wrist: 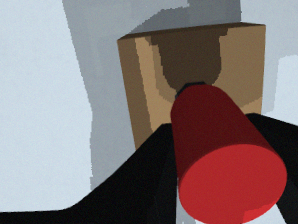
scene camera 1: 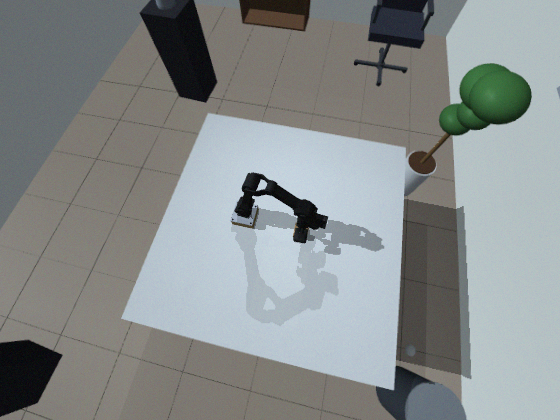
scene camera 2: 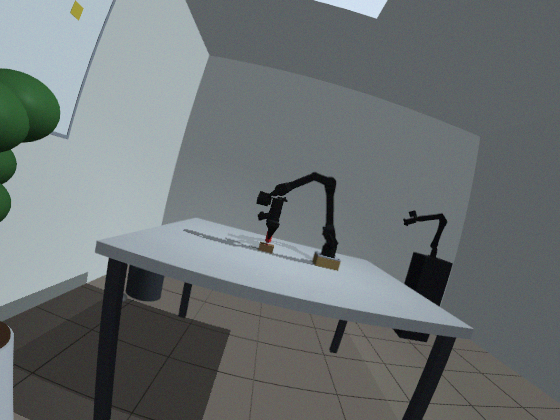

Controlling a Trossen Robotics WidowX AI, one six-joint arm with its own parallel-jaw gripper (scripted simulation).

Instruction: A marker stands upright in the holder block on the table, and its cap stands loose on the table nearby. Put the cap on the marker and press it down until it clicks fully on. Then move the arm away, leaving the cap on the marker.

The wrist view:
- my gripper: 208,128
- red cap: 223,162, held by my gripper
